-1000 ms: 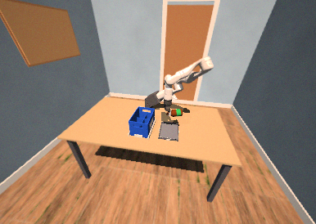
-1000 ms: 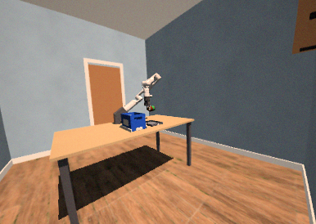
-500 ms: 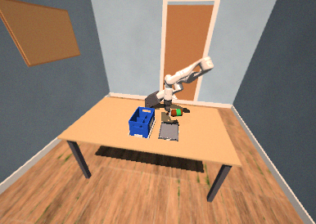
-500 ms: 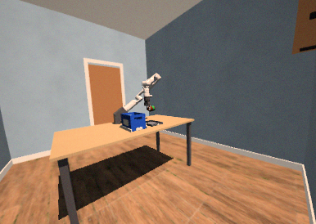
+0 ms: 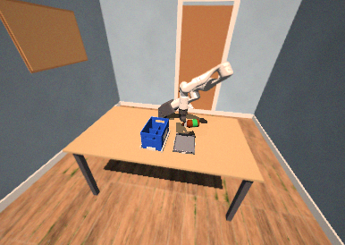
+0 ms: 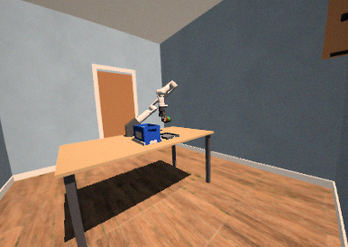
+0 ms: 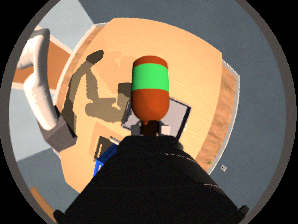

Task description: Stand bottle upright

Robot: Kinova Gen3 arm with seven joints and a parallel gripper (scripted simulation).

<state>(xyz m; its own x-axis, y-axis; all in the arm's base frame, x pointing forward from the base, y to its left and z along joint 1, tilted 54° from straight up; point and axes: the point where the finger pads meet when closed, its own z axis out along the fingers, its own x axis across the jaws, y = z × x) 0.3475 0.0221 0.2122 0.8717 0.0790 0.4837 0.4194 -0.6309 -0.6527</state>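
My hand is 5 cm to the right of the bottle, 2 cm past it and 1 cm above it. Round my hand: blue crate (26 cm to the right, 12 cm below, 5 cm ahead); then tray (19 cm below, 3 cm ahead, 2 cm to the left).
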